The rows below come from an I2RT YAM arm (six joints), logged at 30 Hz.
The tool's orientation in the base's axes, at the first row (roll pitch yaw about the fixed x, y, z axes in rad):
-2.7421, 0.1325, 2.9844
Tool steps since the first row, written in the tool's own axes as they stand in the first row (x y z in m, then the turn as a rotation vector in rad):
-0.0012, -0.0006, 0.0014, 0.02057, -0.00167, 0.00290
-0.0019, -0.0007, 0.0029, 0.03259, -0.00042, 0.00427
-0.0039, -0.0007, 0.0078, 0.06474, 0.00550, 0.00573
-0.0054, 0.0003, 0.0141, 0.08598, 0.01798, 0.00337
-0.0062, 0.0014, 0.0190, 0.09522, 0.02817, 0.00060
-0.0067, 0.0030, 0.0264, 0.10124, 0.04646, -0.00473
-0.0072, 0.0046, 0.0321, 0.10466, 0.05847, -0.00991
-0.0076, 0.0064, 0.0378, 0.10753, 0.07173, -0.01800
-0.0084, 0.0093, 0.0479, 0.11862, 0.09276, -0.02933
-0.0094, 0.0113, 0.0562, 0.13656, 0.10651, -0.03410
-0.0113, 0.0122, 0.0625, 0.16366, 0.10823, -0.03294
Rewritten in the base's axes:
0.0011, -0.0013, -0.0009, -0.02029, 0.00052, -0.00472
0.0019, -0.0021, -0.0021, -0.03173, 0.00296, -0.00804
0.0041, -0.0044, -0.0063, -0.06197, 0.01270, -0.01591
0.0062, -0.0063, -0.0123, -0.08047, 0.02820, -0.02137
0.0075, -0.0074, -0.0171, -0.08769, 0.03994, -0.02399
0.0087, -0.0090, -0.0244, -0.09034, 0.05952, -0.02697
0.0098, -0.0099, -0.0301, -0.09165, 0.07297, -0.02732
0.0109, -0.0106, -0.0360, -0.09236, 0.08863, -0.02542
0.0129, -0.0122, -0.0462, -0.09978, 0.11389, -0.02465
0.0147, -0.0139, -0.0544, -0.11495, 0.13100, -0.02797
0.0171, -0.0160, -0.0603, -0.14108, 0.13629, -0.03327

